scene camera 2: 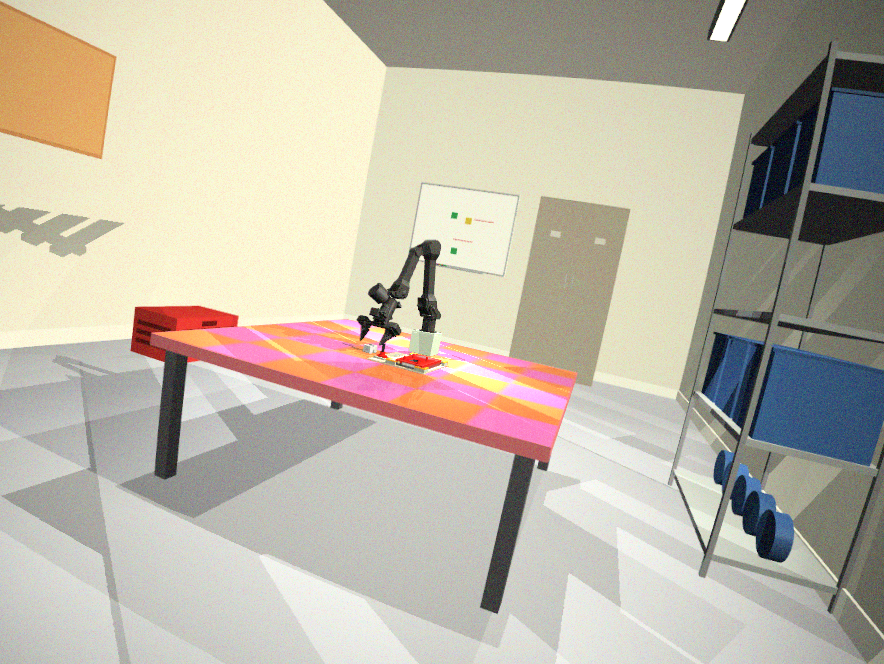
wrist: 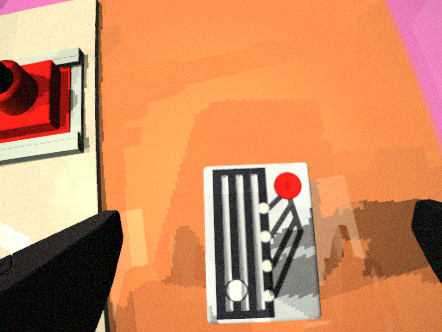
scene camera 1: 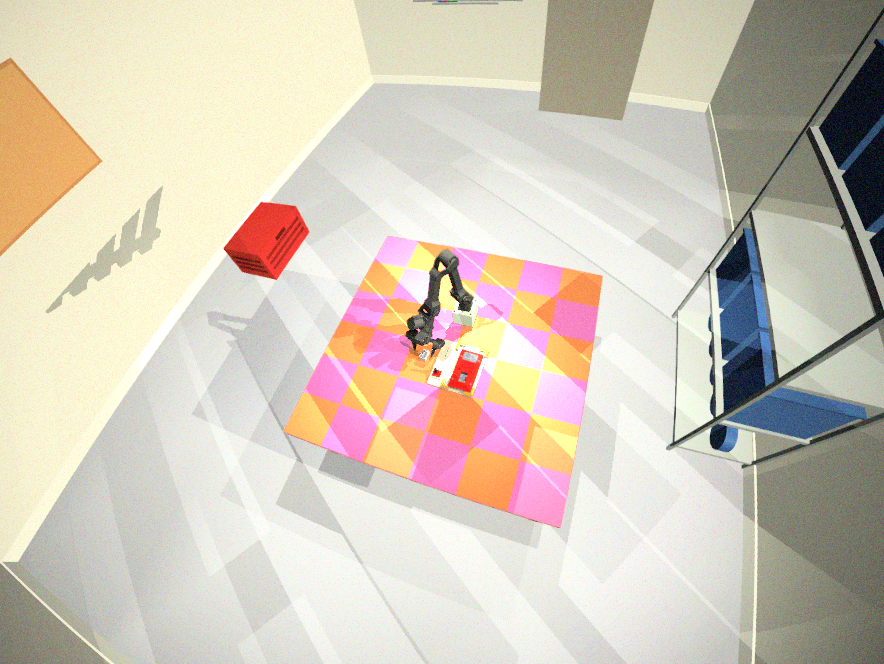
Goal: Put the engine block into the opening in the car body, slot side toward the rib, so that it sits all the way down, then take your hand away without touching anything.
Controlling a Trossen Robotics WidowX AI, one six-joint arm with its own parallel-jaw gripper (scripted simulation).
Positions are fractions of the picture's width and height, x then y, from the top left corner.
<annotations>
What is the gripper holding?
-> Nothing.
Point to an engine block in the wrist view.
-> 0.59, 0.75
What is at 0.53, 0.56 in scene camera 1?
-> A red car body.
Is the gripper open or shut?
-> Open.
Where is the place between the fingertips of the gripper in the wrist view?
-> At 0.61, 0.66
</annotations>
